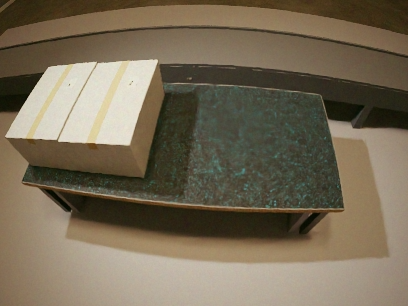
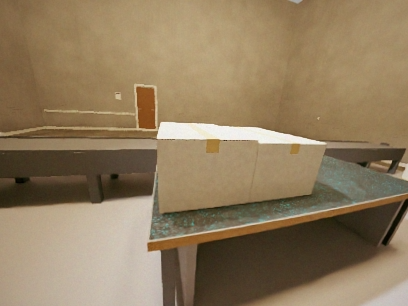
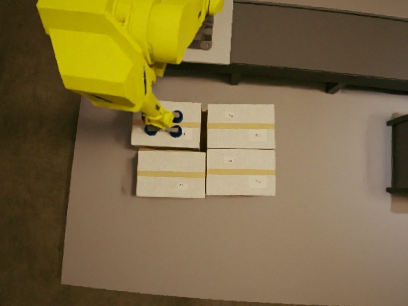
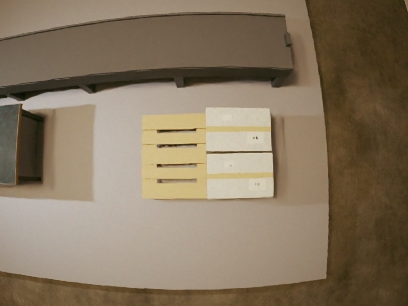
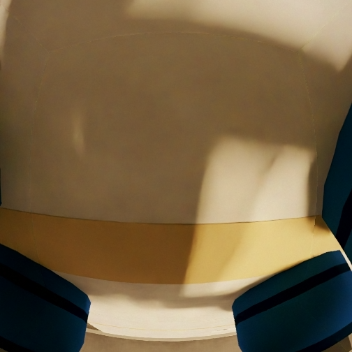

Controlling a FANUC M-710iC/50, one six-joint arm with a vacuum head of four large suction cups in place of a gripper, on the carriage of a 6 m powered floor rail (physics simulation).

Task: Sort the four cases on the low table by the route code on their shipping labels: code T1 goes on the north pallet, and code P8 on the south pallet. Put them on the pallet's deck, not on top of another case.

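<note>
My suction head [image 3: 162, 124] [image 5: 161, 300] has its blue cups on top of a white case [image 3: 191, 111] [image 5: 125, 125] at the upper left of the north pallet [image 3: 204, 131]. The case looks slightly higher than its neighbours, with a narrow gap beside it; its underside is hidden. Its label is partly covered. Two taped white cases, the left [image 1: 42, 105] [image 2: 210, 175] and the right [image 1: 125, 112] [image 2: 287, 172], stand side by side at the left end of the low table [image 1: 260, 145] [image 2: 360, 175]. Their codes are too small to read. The south pallet [image 4: 174, 137] shows bare slats on its left half.
Three other cases [image 3: 170, 162] [image 3: 241, 115] [image 3: 241, 187] stand on the north pallet. Two cases [image 4: 225, 142] [image 4: 225, 190] fill the south pallet's right half. The grey rail [image 1: 225, 42] [image 3: 320, 40] [image 4: 150, 50] runs behind. The low table's end shows beside the pallets.
</note>
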